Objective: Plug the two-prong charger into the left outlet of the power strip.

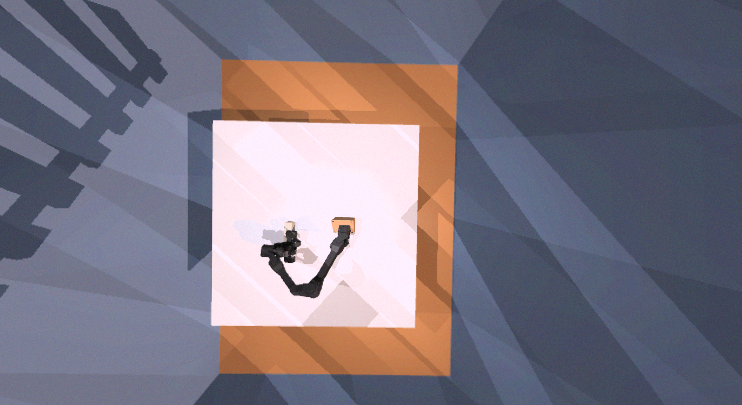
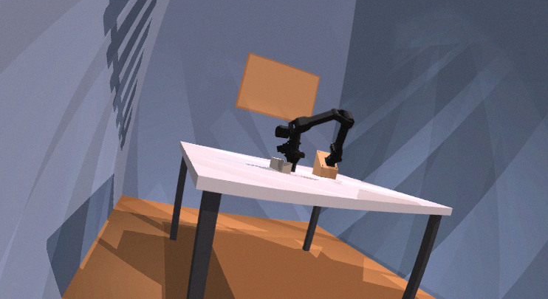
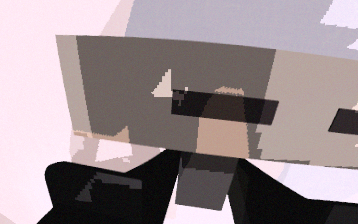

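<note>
My gripper tip is 2 cm short of the two-prong charger and 1 cm below it.
</note>
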